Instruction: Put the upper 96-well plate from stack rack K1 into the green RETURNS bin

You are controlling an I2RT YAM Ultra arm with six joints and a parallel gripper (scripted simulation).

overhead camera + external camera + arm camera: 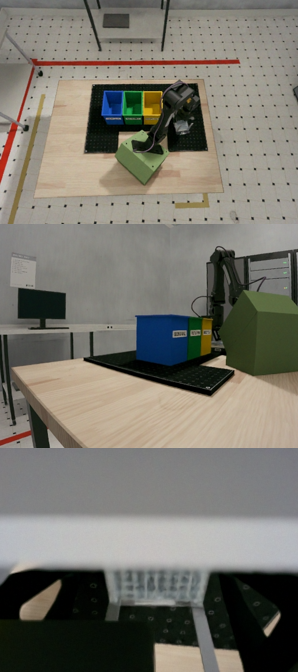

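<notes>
My gripper is now 3 cm above the clear 96-well plate and 1 cm to the left of it. Round my hand: green returns bin 30 cm to the left, 16 cm ahead, 2 cm above; yellow bin 18 cm to the left, 12 cm ahead, 2 cm above; blue bin 43 cm to the left, 19 cm ahead, 2 cm above.
</notes>
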